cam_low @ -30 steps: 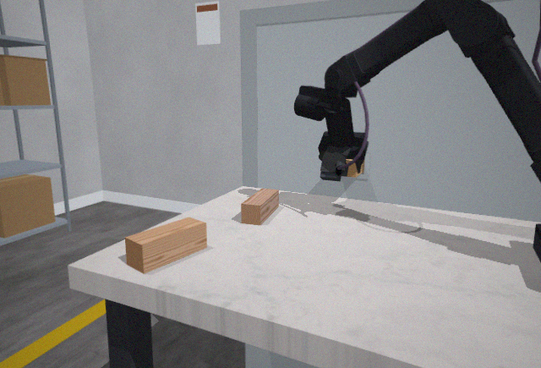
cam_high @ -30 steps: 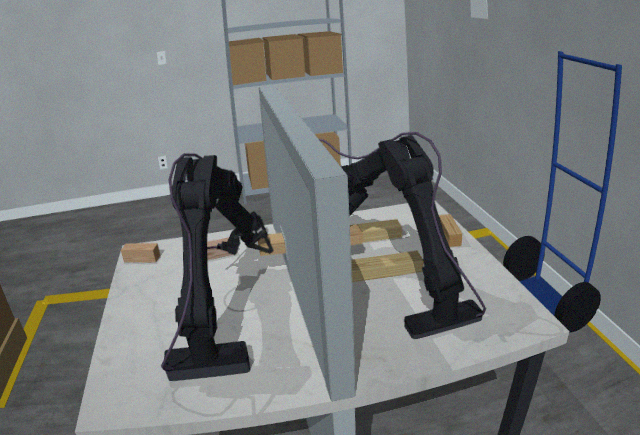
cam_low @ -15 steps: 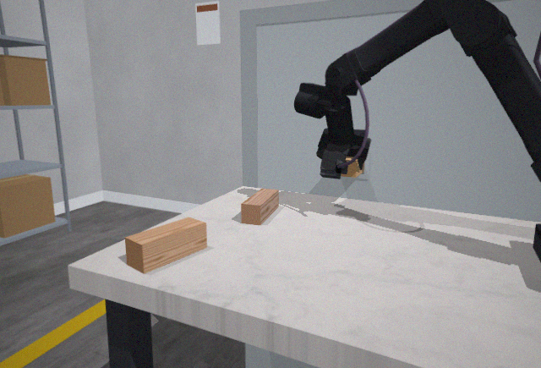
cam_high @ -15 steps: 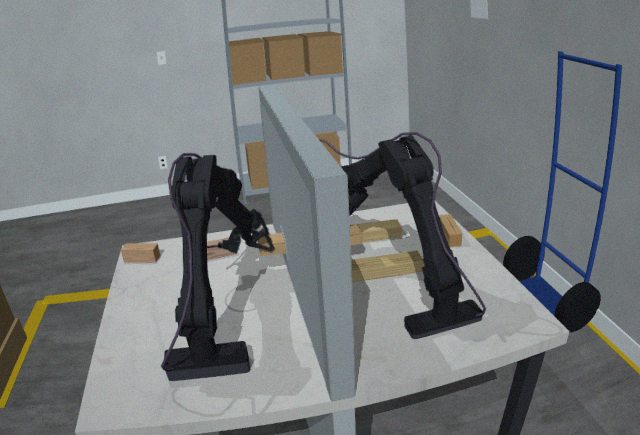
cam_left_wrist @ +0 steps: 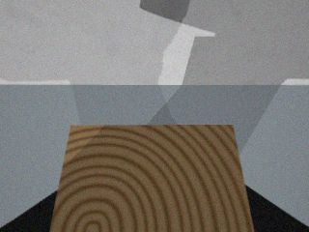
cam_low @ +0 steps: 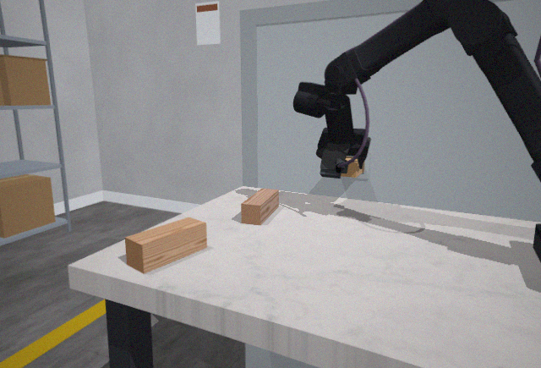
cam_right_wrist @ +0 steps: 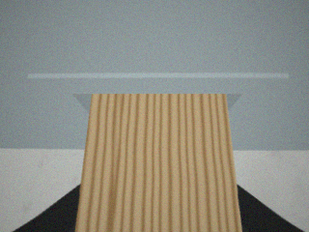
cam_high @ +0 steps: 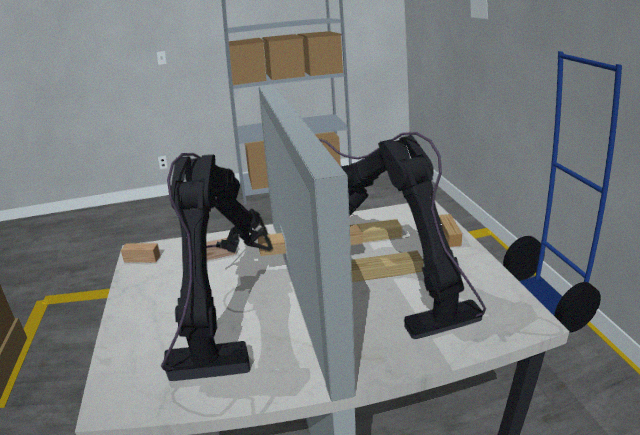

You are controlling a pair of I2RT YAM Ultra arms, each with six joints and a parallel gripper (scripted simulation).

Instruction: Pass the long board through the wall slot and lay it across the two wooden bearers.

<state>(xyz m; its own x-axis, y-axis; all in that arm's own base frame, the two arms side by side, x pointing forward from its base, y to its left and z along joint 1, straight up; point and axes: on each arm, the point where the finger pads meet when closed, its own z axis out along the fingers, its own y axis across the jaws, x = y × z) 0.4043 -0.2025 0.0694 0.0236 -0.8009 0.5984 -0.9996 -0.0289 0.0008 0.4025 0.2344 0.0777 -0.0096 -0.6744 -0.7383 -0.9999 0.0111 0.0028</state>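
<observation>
Right now my right hand is 20 mm to the right of the long board.
</observation>
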